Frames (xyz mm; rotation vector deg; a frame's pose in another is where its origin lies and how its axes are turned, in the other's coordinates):
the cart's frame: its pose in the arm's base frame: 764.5 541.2 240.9 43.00 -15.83 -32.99
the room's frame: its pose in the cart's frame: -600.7 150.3 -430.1 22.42 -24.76 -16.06
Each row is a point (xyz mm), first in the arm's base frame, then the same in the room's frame.
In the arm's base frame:
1: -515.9 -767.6 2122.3
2: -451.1 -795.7 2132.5
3: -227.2 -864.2 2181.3
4: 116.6 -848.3 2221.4
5: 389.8 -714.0 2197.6
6: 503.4 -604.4 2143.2
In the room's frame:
1: 1434.1 1279.8 2396.3
2: 1487.3 1304.4 2355.6
3: 1645.6 1407.1 2208.6
4: 1777.8 1554.1 1924.1
5: 1770.8 1640.8 1631.4
6: 1717.7 1645.0 1473.1

